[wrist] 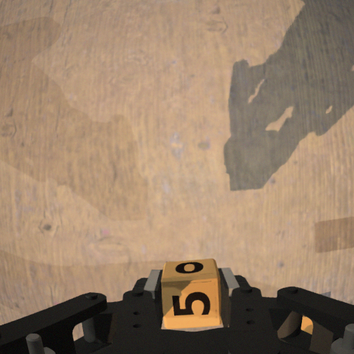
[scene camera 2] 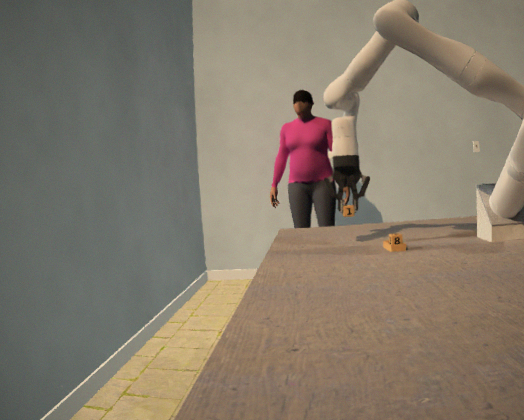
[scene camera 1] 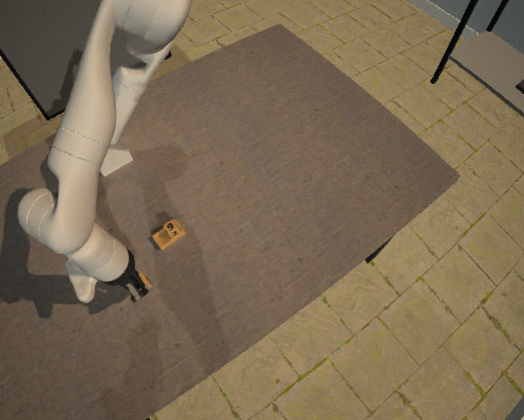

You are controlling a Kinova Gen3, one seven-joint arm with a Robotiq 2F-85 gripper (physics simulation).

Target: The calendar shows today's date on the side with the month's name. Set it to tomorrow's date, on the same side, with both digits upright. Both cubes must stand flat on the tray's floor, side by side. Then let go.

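Seen in the pictures: gripper, fingertip midpoint: [scene camera 2: 348,213] [scene camera 1: 141,284]; arm's base, link origin: [scene camera 2: 503,205].
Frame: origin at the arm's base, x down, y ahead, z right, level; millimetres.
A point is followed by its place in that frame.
Observation:
My gripper [scene camera 1: 140,287] @[y 438, x 2, z 137 mm] [scene camera 2: 348,206] @[y 438, x 2, z 137 mm] [wrist: 190,284] points down and is shut on an orange cube [scene camera 1: 145,279] @[y 444, x -19, z 122 mm] [scene camera 2: 349,211] @[y 437, x -3, z 119 mm] [wrist: 192,303], held above the table, apart from the tray. The held cube shows a 1 in scene camera 2, and a 0 and a sideways 5 in the wrist view. The small orange tray [scene camera 1: 162,245] @[y 357, x 77, z 48 mm] [scene camera 2: 395,247] @[y 347, x 83, z -18 mm] stands on the table. The other cube [scene camera 1: 173,227] @[y 347, x 53, z 0 mm] [scene camera 2: 396,239] @[y 342, x 64, z -10 mm] sits in one half of it, showing an 8 toward scene camera 2 and a 6 or 9 on top. The tray's other half is empty. The month's name is not readable.
The brown table [scene camera 1: 300,150] @[y 366, x 93, z -421 mm] [scene camera 2: 350,325] @[y 557, x 93, z -480 mm] carries the tray. The robot's white base block [scene camera 1: 117,161] @[y 60, x 64, z 9 mm] [scene camera 2: 492,225] @[y 62, x 48, z -34 mm] stands on it. A person in a pink top [scene camera 2: 306,150] stands beyond the table. A sliver of orange shows through the finger linkage in the wrist view.

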